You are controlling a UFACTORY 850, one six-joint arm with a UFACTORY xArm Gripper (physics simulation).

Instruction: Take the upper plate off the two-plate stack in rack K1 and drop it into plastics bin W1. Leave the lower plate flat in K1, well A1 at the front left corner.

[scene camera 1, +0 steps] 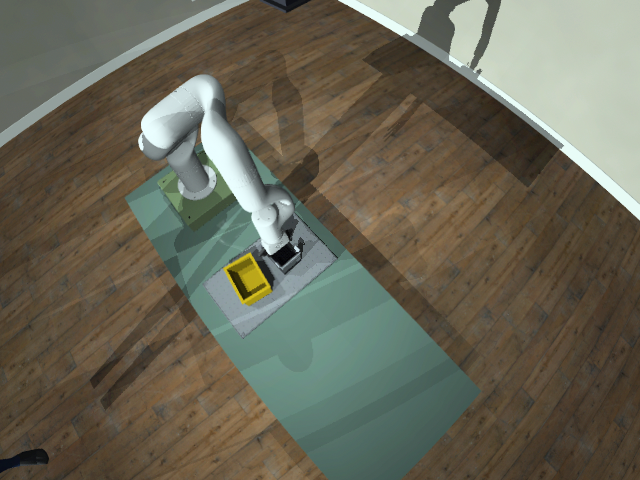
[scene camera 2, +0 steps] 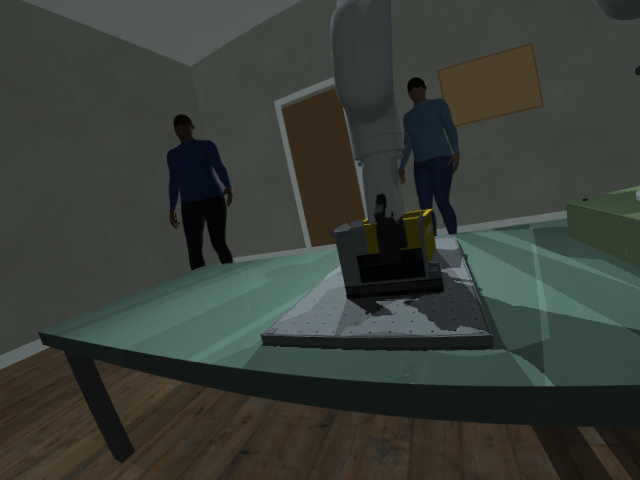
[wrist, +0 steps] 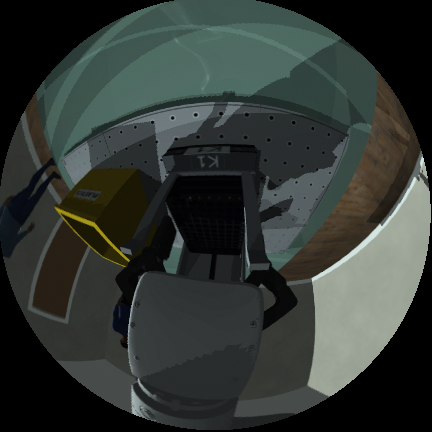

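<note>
Rack K1 [scene camera 1: 292, 265] [scene camera 2: 351, 266] [wrist: 240, 163] is grey with raised walls. It holds a black plate with a grid of wells [scene camera 1: 283, 256] [wrist: 210, 215], which looks level. I cannot tell whether a second plate lies under it. My gripper [scene camera 1: 282, 249] [scene camera 2: 390, 245] [wrist: 209, 226] is open and empty, low at the rack, with its black fingers apart at the rack's two sides. The fingertips are partly hidden by the rack walls in the wrist view. Plastics bin W1 [scene camera 1: 261, 297] [scene camera 2: 430, 245] [wrist: 110, 192] is yellow, open at the top and stands beside the rack.
The rack and bin stand on a grey perforated board [scene camera 1: 227, 305] [scene camera 2: 330, 325] [wrist: 300, 135] on the green table [scene camera 1: 361, 351] [scene camera 2: 206, 320] [wrist: 150, 65]. The arm's base sits on a green block [scene camera 1: 204, 217] [scene camera 2: 602, 229]. Two people [scene camera 2: 195, 175] [scene camera 2: 429, 134] stand beyond the table.
</note>
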